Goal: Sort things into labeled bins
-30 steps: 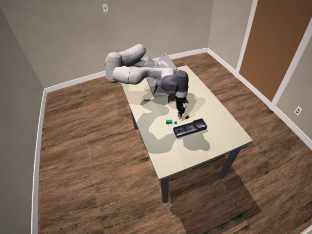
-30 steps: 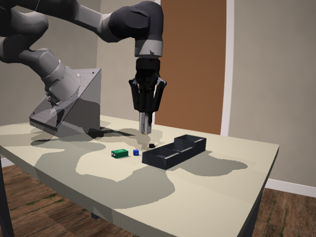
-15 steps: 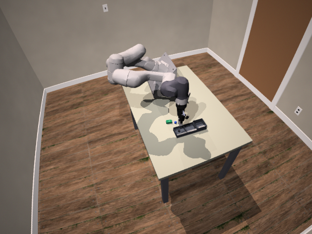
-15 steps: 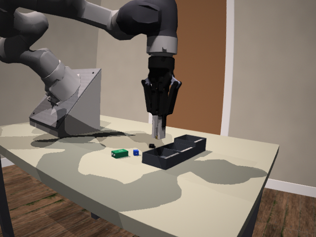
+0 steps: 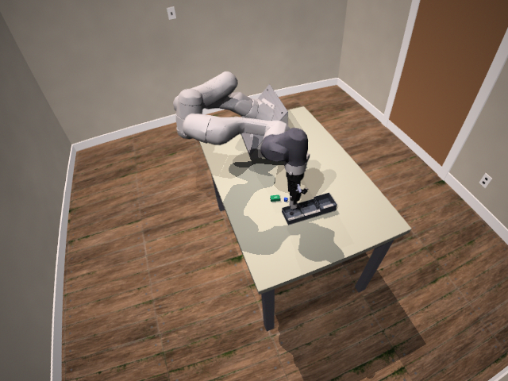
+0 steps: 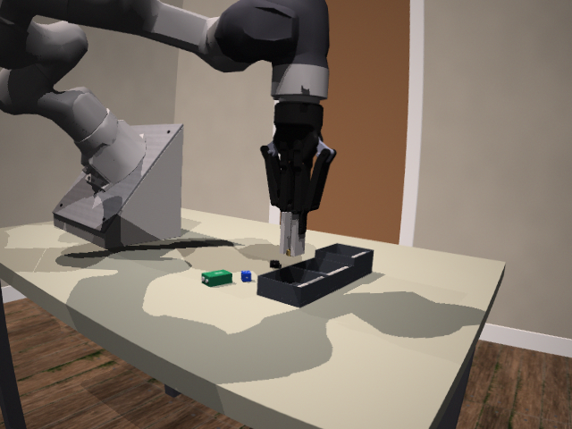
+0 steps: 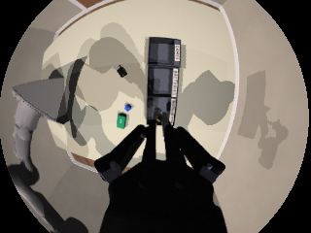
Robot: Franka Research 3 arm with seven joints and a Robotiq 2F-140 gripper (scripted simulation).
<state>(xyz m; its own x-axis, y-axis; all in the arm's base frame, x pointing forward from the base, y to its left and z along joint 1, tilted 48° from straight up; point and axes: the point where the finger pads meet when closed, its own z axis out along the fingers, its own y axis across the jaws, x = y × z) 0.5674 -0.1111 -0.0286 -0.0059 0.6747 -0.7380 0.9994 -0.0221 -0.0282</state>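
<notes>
Now: hand 12 cm past the green block, 9 cm above it and 5 cm to the left of it. The rest, counted from my hand: tan ring: 3 cm below; then small blue cube: 10 cm behind, 9 cm below; then joined bins: 9 cm to the left, 8 cm below.
</notes>
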